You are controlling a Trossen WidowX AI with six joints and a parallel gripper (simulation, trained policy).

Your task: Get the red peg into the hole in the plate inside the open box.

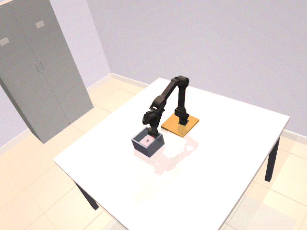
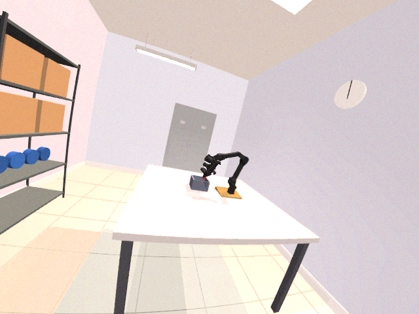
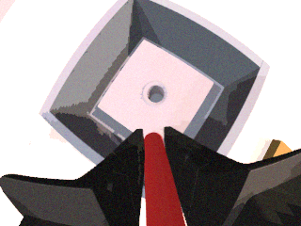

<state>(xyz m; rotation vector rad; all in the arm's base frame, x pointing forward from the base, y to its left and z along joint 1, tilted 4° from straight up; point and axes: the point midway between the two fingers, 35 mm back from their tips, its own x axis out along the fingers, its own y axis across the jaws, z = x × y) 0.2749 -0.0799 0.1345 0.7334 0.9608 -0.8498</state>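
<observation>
Now: gripper tip 10 mm past the red peg, 20 mm to the right of it and 20 mm below it. From my gripper tip the other things lie so: plate 20 mm ahead, 30 mm to the right, 70 mm below; grey box 20 mm ahead, 30 mm to the right, 90 mm below.
</observation>
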